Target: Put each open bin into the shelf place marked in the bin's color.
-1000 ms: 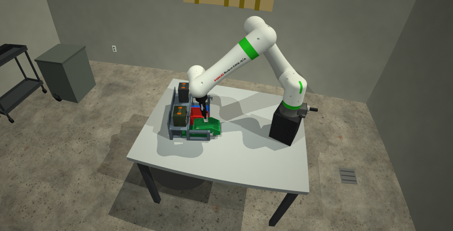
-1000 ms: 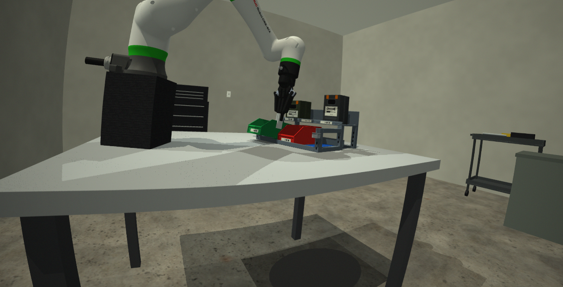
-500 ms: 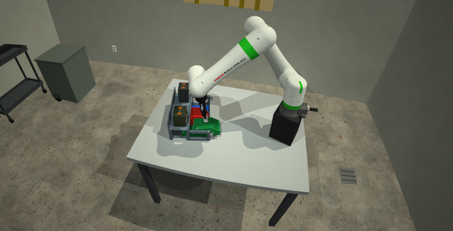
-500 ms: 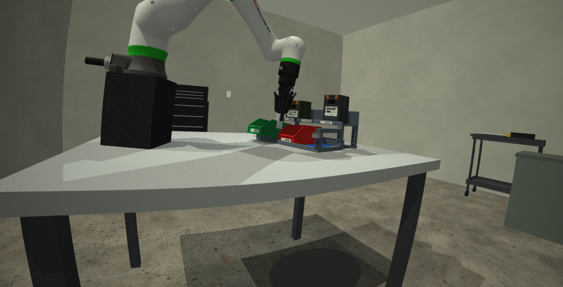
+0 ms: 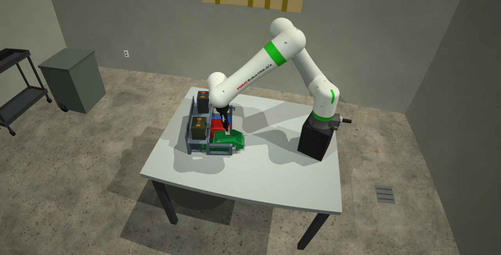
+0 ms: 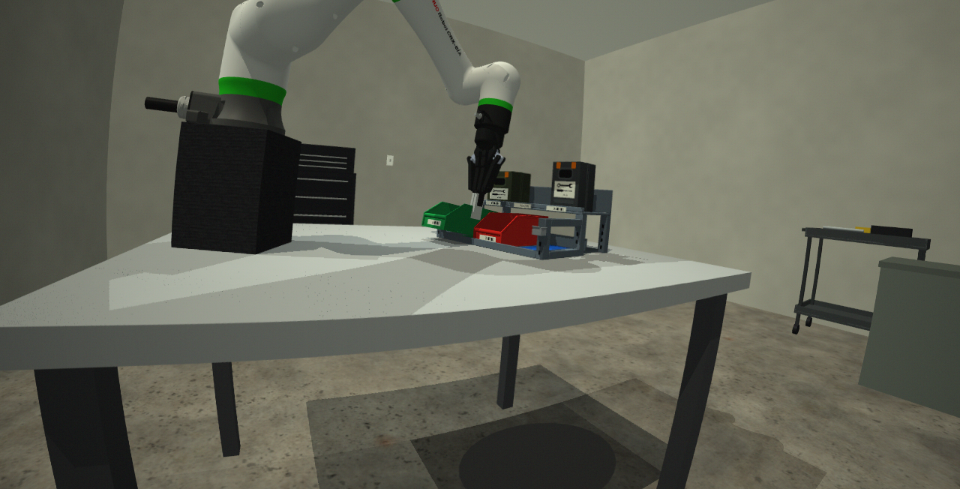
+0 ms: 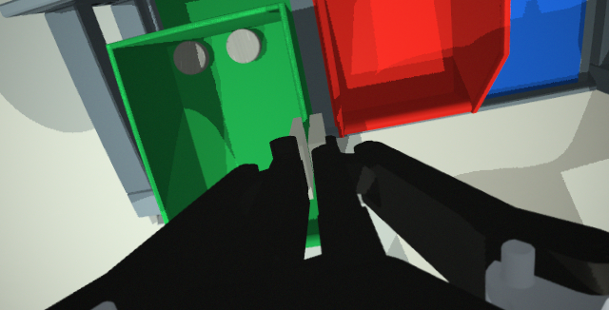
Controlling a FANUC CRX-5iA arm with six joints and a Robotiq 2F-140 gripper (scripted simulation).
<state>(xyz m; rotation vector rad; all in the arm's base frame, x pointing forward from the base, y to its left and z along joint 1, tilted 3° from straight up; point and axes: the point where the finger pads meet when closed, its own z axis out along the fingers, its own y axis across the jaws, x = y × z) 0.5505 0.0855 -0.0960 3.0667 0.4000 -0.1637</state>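
My hand is 2 cm past the green bin, 4 cm to the right of it and 4 cm above it. From my hand the other things lie so: red bin: 8 cm ahead, 5 cm to the right, 5 cm below.
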